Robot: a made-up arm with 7 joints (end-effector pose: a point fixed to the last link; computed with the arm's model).
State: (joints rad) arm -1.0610 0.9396 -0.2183 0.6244 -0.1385 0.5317 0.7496
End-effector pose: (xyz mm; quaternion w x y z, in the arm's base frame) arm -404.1 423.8 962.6 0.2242 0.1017 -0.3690 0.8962
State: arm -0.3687 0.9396 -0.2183 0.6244 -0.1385 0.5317 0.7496
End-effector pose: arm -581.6 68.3 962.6 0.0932 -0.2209 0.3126 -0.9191
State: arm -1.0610 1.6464 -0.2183 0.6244 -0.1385 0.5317 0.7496
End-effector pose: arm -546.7 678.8 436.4 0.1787 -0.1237 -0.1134 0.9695
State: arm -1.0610 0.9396 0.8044 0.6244 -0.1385 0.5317 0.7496
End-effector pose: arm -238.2 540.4 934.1 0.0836 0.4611 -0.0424 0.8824
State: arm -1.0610 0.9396 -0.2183 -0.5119 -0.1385 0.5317 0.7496
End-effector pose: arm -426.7 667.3 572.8 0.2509 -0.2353 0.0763 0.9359
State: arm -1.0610 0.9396 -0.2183 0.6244 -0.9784 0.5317 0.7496
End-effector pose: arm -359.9 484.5 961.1 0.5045 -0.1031 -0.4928 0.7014
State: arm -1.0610 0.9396 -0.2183 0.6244 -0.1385 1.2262 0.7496
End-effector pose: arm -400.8 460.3 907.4 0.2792 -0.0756 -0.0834 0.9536
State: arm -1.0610 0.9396 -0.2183 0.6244 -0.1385 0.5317 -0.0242
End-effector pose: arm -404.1 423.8 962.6 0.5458 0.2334 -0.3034 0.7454
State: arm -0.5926 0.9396 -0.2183 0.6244 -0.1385 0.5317 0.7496
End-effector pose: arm -551.9 195.7 962.6 0.0101 0.1846 -0.3354 0.9238
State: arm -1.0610 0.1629 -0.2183 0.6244 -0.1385 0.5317 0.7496
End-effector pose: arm -99.3 -121.4 1171.1 0.2421 0.3339 -0.5963 0.6887
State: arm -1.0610 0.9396 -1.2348 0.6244 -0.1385 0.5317 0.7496
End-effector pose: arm -565.8 436.5 839.4 0.3072 -0.2815 -0.6003 0.6827
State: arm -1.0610 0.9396 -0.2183 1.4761 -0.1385 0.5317 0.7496
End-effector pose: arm -275.7 95.0 977.1 0.1566 0.3391 -0.6335 0.6776
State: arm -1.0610 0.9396 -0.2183 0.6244 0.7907 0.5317 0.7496
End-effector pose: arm -386.1 346.5 985.4 0.1290 -0.3063 0.1587 -0.9297
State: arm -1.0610 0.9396 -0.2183 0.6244 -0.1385 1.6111 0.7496
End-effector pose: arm -393.1 462.6 871.0 0.2955 -0.1713 0.0815 0.9363
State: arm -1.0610 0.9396 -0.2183 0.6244 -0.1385 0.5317 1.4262
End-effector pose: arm -404.1 423.8 962.6 0.0859 0.0265 0.3819 -0.9198
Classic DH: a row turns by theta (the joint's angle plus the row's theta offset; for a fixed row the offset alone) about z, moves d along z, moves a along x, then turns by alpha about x. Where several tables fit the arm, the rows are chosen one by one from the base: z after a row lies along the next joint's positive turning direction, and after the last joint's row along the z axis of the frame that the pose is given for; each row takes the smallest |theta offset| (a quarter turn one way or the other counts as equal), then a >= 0, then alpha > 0; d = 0 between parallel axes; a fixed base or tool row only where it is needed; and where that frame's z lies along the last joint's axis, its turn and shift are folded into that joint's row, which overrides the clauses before.
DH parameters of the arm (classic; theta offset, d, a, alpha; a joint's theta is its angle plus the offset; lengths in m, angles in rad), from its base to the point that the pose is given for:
joint 1: 0 0.3035 0 1.5708
joint 2: 0 0.0765 0 -1.5708
joint 3: 0 0.4637 0.0178 -1.5708
joint 4: 0 0.0531 -0.021 1.5708
joint 5: 0 0.3321 0 1.5708
joint 6: 1.5708 0.0841 0.0964 1.5708
joint 7: 0 0.0131 0 0

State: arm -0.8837 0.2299 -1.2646 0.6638 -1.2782 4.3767 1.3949
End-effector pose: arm -284.7 -2.3 1019.3 0.1558 0.6793 0.6004 0.3923
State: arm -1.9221 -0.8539 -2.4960 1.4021 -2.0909 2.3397 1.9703
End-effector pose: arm -469.8 -193.2 768.3 0.5014 0.0800 -0.6870 -0.5199
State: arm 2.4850 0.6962 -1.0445 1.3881 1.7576 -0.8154 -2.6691
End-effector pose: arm 263.7 246.4 890.9 0.5989 0.6493 -0.1158 -0.4542
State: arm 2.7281 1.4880 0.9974 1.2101 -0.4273 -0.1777 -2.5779
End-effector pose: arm 467.3 -471.8 605.4 0.3267 -0.5676 0.0601 0.7533
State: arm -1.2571 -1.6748 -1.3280 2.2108 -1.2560 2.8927 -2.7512
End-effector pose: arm -194.6 -477.2 134.8 0.0585 -0.3702 -0.9261 0.0427
